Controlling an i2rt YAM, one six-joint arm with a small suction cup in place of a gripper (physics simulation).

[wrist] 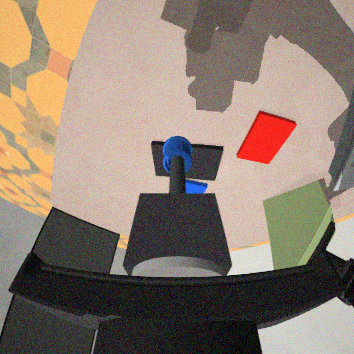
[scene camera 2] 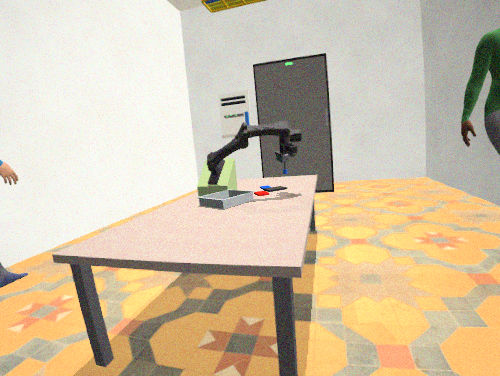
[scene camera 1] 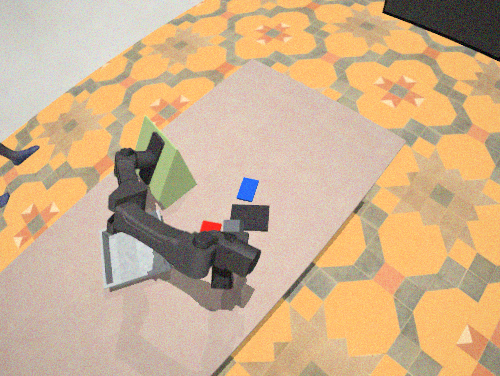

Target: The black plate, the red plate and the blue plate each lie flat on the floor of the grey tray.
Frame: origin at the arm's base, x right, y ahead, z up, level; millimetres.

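Seen in the pictures: hand at its tool point: [wrist: 176,148] [scene camera 2: 285,173]; arm's base at its link origin: [wrist: 313,256] [scene camera 2: 216,172] [scene camera 1: 151,159].
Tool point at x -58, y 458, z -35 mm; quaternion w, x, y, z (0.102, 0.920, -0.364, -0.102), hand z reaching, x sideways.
Pixels of each thing's top centre, then the offset from my tool point to it.
- black plate at its top centre: [wrist: 185,163] [scene camera 1: 249,216] [scene camera 2: 275,188] dy -105, dx -94, dz -110 mm
- blue plate at its top centre: [wrist: 190,193] [scene camera 1: 247,188] [scene camera 2: 265,186] dy -198, dx -161, dz -111 mm
- red plate at its top centre: [wrist: 264,141] [scene camera 1: 208,235] [scene camera 2: 261,192] dy -147, dx +60, dz -111 mm
- grey tray at its top centre: [scene camera 1: 132,247] [scene camera 2: 225,194] dy -272, dx +301, dz -71 mm
The black plate [scene camera 1: 255,219] [scene camera 2: 277,188] [wrist: 206,165] lies flat on the table. The blue plate [scene camera 1: 248,189] [scene camera 2: 265,187] [wrist: 197,187] lies flat close beside it; the wrist view shows part of it. The red plate [scene camera 1: 210,227] [scene camera 2: 261,193] [wrist: 266,137] lies flat on the table between the black plate and the tray, partly hidden by the arm in scene camera 1. The grey tray [scene camera 1: 106,257] [scene camera 2: 212,203] [wrist: 346,155] stands near the arm's base, partly hidden by the arm. My gripper [scene camera 2: 285,172] [wrist: 177,148], a blue suction cup, is open, holds nothing and hangs above the table.
A green wedge-shaped block [scene camera 1: 175,175] [scene camera 2: 229,175] [wrist: 296,225] stands beside the arm's base, behind the tray in scene camera 2. The table's long edge runs past the black plate's side. A person in green [scene camera 2: 477,85] stands at the right, away from the table.
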